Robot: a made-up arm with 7 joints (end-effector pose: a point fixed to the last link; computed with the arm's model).
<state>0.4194 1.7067 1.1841 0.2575 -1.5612 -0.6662 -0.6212</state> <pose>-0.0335 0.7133 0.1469 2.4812 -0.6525 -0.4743</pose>
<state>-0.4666 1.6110 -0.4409 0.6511 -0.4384 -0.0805 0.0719</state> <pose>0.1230 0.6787 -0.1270 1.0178 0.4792 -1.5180</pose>
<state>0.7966 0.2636 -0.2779 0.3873 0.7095 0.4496 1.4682</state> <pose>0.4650 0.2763 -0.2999 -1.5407 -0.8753 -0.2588</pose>
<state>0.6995 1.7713 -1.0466 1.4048 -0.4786 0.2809 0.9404</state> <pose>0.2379 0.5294 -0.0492 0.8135 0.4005 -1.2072</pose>
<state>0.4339 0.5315 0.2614 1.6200 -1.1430 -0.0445 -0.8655</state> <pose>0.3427 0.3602 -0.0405 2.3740 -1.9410 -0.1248</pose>
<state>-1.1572 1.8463 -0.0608 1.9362 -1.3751 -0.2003 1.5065</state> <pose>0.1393 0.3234 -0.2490 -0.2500 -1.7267 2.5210</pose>
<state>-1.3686 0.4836 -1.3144 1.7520 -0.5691 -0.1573 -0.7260</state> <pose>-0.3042 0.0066 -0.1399 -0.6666 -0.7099 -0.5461</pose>
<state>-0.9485 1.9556 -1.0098 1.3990 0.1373 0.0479 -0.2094</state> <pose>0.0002 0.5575 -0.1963 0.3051 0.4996 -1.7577</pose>
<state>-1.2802 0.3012 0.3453 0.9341 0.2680 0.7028 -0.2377</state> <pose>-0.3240 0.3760 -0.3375 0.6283 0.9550 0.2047</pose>
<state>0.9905 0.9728 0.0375 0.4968 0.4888 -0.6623 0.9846</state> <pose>0.3294 0.6110 -0.0425 0.4011 -2.0391 -0.6125</pose>
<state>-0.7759 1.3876 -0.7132 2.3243 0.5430 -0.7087 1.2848</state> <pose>0.0118 0.1978 -0.2278 -2.0748 -0.7213 -1.4191</pose>
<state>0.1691 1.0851 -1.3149 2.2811 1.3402 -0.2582 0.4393</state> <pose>0.0966 0.1224 -0.2182 -1.6013 -0.7624 -0.3692</pose>
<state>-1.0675 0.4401 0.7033 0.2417 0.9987 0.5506 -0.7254</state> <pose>-0.4047 0.4468 -0.2863 1.2360 1.1722 1.2311</pose>
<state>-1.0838 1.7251 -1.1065 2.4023 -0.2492 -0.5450 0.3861</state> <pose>-0.1110 0.2363 -0.1628 -1.7386 -0.3374 -1.3728</pose>
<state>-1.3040 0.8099 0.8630 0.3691 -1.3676 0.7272 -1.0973</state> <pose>-0.2921 0.6223 -0.1539 1.6947 1.1396 -2.0521</pose>
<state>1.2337 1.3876 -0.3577 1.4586 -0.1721 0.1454 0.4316</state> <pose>0.2446 0.4434 0.2147 1.4907 -1.4436 -0.7742</pose>
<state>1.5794 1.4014 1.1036 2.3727 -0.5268 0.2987 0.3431</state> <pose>-0.1784 0.2459 0.0939 -2.0234 1.0811 -0.8981</pose>
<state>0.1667 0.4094 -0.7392 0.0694 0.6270 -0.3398 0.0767</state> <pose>0.1038 0.3785 -0.5230 0.2827 -0.5229 -0.1742</pose>
